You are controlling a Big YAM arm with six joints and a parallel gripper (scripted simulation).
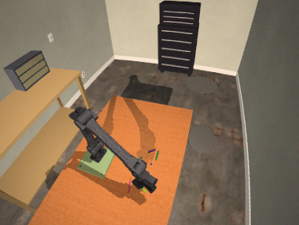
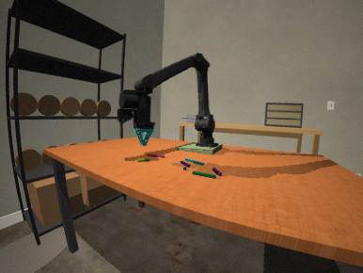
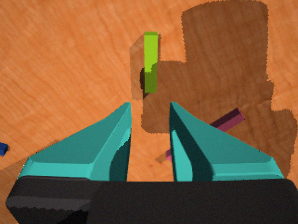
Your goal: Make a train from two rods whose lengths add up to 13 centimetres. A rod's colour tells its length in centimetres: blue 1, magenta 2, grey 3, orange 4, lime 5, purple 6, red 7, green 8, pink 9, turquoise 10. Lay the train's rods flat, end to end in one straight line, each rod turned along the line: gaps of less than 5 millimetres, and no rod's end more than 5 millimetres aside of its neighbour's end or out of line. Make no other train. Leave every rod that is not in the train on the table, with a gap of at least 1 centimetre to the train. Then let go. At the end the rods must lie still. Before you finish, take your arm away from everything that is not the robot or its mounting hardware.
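My hand is 7 cm above the lime rod. Also, from my hand: tiny blue rod: 20 cm to the left, 7 cm below, 4 cm behind; then turquoise rod: 17 cm to the left, 13 cm behind, 7 cm below; then pink rod: 9 cm behind, 7 cm below, 2 cm to the right.
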